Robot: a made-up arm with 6 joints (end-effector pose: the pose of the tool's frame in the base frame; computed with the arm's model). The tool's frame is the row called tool. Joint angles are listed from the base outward.
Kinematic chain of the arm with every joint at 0, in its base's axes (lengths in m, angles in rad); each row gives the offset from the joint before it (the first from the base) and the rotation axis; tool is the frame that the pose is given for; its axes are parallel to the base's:
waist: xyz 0 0 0.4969 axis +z
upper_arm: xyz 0.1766 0 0 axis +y
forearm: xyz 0 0 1.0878 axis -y
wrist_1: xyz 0 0 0.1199 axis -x
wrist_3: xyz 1.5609 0 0 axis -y
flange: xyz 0.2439 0 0 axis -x
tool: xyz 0 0 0
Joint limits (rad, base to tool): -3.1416..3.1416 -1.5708..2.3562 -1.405..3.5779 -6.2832..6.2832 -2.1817..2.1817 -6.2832..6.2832
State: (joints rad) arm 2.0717 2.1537 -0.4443 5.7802 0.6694 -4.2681
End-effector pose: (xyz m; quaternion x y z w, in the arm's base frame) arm 0.2005 -0.2143 -1.2242 0.7884 0.0851 -0.5176 0.3213
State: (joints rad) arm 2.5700 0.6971 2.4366 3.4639 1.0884 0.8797
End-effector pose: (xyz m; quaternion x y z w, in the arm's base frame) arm -0.5330 0.4242 2.9955 -0.5021 -0.7233 -0.4653 0.0906
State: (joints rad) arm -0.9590 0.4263 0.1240 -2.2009 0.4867 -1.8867
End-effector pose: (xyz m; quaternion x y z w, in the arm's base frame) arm 1.2674 -1.9669 1.0088 -0.6135 0.6592 -0.0366 0.4332
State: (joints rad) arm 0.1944 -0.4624 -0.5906 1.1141 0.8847 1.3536
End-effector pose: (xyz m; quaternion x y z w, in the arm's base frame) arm 1.3592 0.4402 1.4526 -0.8111 -0.4860 0.0352 0.3235
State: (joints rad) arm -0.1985 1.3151 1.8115 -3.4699 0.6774 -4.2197
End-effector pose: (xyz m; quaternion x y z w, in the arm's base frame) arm 2.7356 -0.5000 1.5841 0.6303 0.0608 -0.0449 0.7727
